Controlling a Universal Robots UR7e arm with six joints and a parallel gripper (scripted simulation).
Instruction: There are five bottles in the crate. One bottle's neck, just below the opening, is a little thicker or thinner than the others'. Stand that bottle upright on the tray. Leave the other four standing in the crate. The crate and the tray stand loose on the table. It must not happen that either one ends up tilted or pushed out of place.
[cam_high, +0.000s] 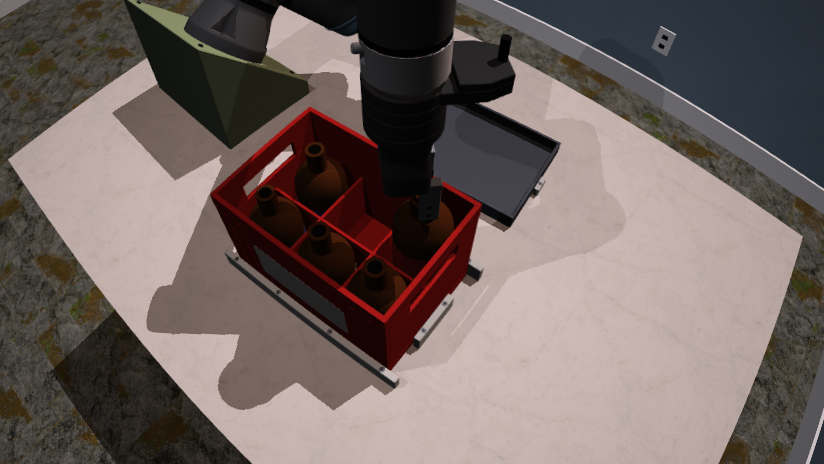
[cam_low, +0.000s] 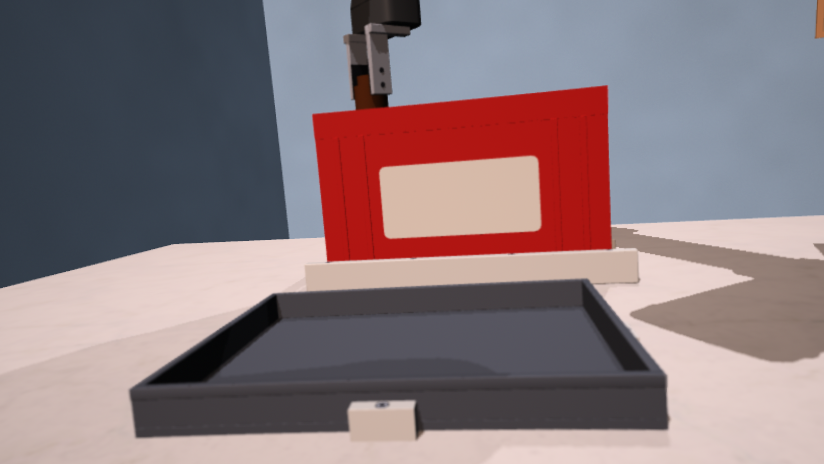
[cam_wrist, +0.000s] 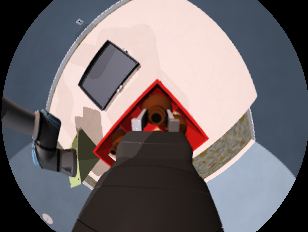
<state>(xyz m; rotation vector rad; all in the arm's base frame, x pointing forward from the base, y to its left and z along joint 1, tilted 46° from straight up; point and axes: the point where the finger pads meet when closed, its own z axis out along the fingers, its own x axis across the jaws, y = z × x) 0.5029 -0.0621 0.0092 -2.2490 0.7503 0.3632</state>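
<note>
My hand is 70 mm above the bottle. Also, from my hand: dark grey tray: 240 mm to the left, 200 mm below, 100 mm behind; red crate: 120 mm below, 80 mm behind, 50 mm to the right.
</note>
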